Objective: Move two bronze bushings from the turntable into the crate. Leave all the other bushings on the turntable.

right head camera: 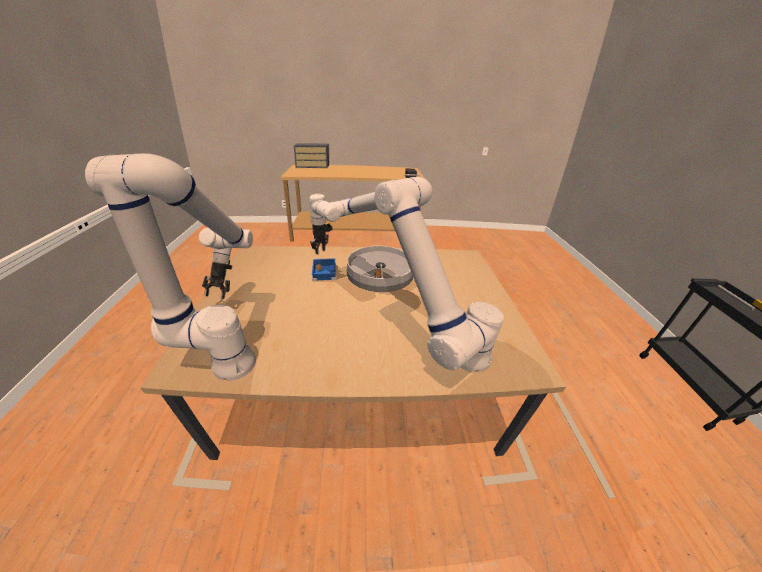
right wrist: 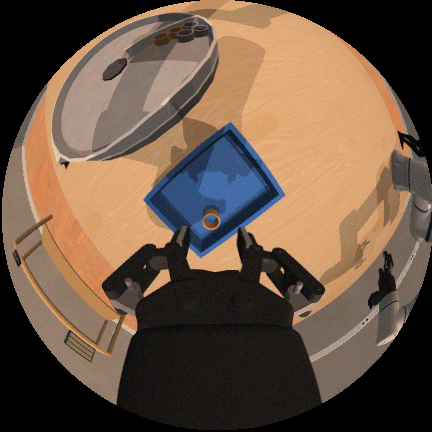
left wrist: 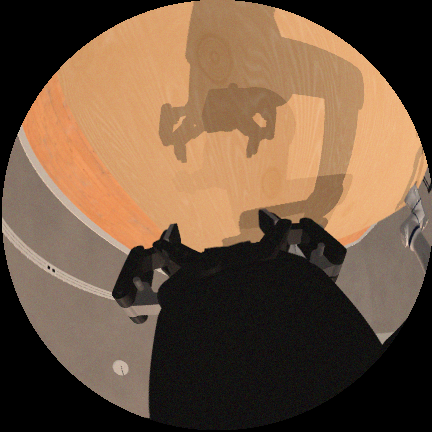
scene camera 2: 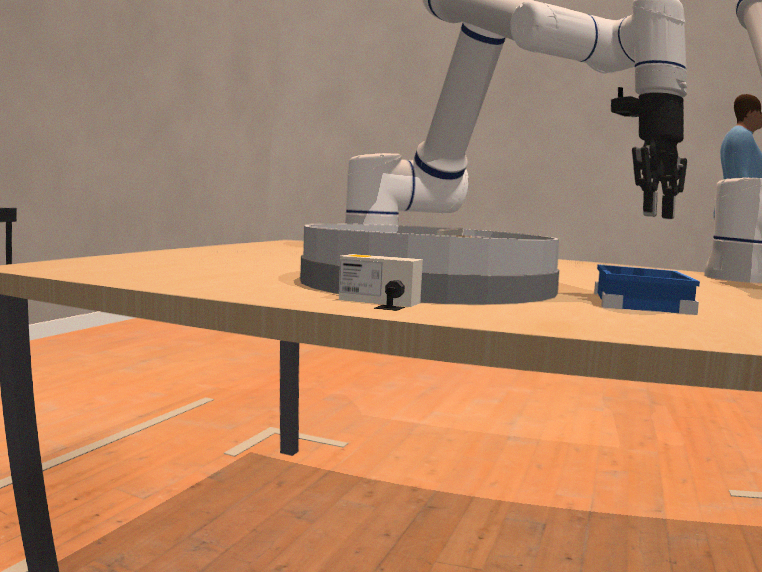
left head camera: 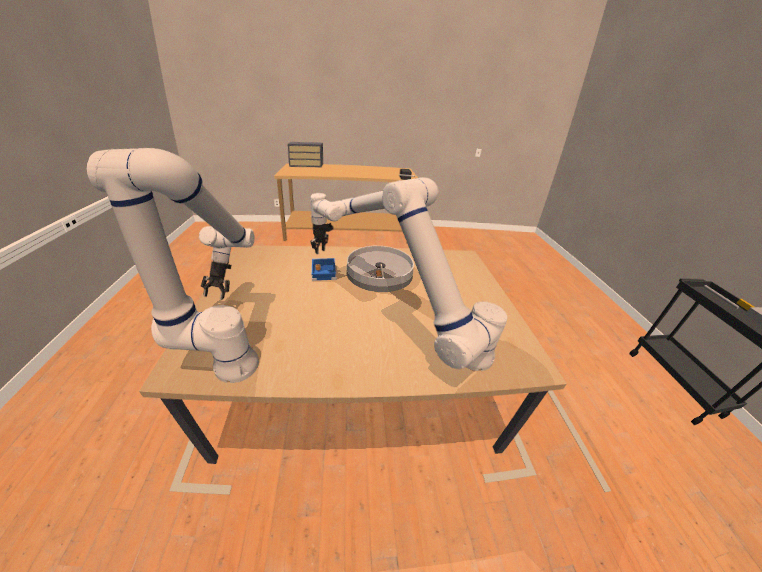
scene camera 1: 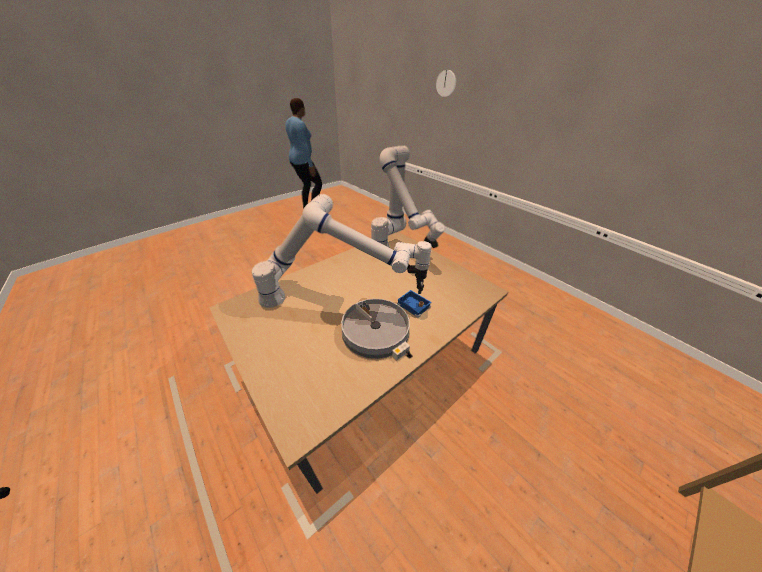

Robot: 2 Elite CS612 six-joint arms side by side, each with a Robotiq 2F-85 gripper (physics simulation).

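The blue crate [left head camera: 323, 277] [scene camera 1: 411, 310] [scene camera 2: 652, 294] [right wrist: 232, 131] stands on the table with one bronze bushing [right wrist: 211, 219] [left head camera: 318, 267] inside it, upright near a corner. My right gripper [right wrist: 213, 234] [scene camera 2: 658, 215] is open and empty above the crate. The round grey turntable [left head camera: 380, 285] [scene camera 2: 492, 264] [right wrist: 217, 60] stands beside the crate. In the right wrist view, two bronze bushings [right wrist: 161, 39] [right wrist: 175, 33] and several grey bushings [right wrist: 185, 35] sit together on it near the wall. My left gripper [left wrist: 218, 224] [left head camera: 215, 294] is open and empty, above the table away from the crate.
A divider bar [scene camera 1: 364, 312] stands inside the turntable near the bushings. A small white box with a label [scene camera 2: 369, 280] and a black knob [scene camera 2: 394, 289] are at the turntable's outer side, near the table edge. A person [scene camera 1: 299, 141] stands beyond the table.
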